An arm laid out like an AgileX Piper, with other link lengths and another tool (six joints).
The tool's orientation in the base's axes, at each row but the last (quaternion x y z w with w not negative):
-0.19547 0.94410 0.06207 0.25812
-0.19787 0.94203 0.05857 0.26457
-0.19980 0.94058 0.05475 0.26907
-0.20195 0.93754 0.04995 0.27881
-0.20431 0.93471 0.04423 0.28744
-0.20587 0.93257 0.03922 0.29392
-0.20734 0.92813 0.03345 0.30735
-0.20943 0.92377 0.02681 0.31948
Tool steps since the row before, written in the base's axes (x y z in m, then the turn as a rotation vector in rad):
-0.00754 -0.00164 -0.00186 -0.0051 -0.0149 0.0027
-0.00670 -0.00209 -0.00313 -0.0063 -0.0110 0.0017
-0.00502 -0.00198 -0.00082 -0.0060 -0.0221 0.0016
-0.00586 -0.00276 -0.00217 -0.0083 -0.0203 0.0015
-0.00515 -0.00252 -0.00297 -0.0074 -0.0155 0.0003
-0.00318 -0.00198 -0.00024 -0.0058 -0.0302 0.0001
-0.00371 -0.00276 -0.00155 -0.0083 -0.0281 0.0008
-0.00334 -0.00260 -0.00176 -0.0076 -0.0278 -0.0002
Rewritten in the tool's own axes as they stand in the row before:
0.00746 0.00149 -0.00225 0.0077 -0.0116 -0.0079
0.00758 0.00078 -0.00096 0.0078 -0.0075 -0.0068
0.00501 0.00023 -0.00215 0.0115 -0.0178 -0.0089
0.00662 -0.00010 -0.00169 0.0126 -0.0152 -0.0096
0.00642 -0.00010 -0.00071 0.0109 -0.0111 -0.0072
0.00321 -0.00050 -0.00188 0.0151 -0.0252 -0.0090
0.00460 -0.00091 -0.00133 0.0158 -0.0223 -0.0106
0.00439 -0.00087 -0.00101 0.0158 -0.0222 -0.0093

